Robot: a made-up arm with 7 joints. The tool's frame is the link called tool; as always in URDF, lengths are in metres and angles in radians.
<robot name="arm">
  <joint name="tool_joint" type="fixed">
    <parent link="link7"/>
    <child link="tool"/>
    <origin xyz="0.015 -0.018 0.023" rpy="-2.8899 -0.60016 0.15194"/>
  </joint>
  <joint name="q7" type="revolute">
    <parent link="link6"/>
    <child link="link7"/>
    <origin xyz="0.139 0.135 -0.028" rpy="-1.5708 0 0"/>
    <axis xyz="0 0 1"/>
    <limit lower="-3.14" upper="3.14"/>
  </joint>
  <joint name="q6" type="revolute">
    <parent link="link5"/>
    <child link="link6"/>
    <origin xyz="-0.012 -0.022 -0.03" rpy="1.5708 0 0"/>
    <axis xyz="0 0 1"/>
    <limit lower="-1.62" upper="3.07"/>
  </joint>
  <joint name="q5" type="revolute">
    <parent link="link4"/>
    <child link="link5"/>
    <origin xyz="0.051 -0.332 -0.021" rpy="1.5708 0 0"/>
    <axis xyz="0 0 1"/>
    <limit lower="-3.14" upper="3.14"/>
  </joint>
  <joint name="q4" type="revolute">
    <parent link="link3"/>
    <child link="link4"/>
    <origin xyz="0.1 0.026 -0.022" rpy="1.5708 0 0"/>
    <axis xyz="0 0 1"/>
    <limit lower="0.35" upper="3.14"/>
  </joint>
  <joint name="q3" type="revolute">
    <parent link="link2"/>
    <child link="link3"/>
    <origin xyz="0.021 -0.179 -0.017" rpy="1.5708 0 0"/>
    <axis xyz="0 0 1"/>
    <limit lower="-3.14" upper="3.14"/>
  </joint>
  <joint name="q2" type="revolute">
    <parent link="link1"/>
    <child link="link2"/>
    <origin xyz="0.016 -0.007 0.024" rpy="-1.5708 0 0"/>
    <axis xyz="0 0 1"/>
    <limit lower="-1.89" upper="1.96"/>
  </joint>
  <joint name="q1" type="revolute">
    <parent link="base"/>
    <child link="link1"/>
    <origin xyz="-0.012 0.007 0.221"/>
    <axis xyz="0 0 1"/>
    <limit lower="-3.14" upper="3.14"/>
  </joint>
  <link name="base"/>
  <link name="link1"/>
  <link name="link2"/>
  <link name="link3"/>
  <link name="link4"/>
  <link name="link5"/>
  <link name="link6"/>
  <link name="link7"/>
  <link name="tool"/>
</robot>
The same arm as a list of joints. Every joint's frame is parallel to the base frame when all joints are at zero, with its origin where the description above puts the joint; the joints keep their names.
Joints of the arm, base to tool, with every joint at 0 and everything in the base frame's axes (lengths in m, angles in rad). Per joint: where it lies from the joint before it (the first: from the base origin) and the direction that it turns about. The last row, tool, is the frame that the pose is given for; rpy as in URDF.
q1: axis 0 0 1 origin -0.012 0.007 0.221
q2: axis 0 1 0 origin 0.016 -0.007 0.024
q3: axis 0 0 1 origin 0.021 -0.017 0.179
q4: axis 0 -1 0 origin 0.1 0.026 -0.022
q5: axis 0 0 -1 origin 0.051 0.021 -0.332
q6: axis 0 1 0 origin -0.012 0.022 0.03
q7: axis 0 0 -1 origin 0.139 -0.028 -0.135
tool: origin 0.015 0.018 -0.023 rpy 0.2517 0.6002 -0.1519
Joint limits (rad, base to tool): -3.14..3.14 -1.89..1.96 -3.14..3.14 0.35..3.14 -3.14..3.14 -1.62..3.07 -3.14..3.14

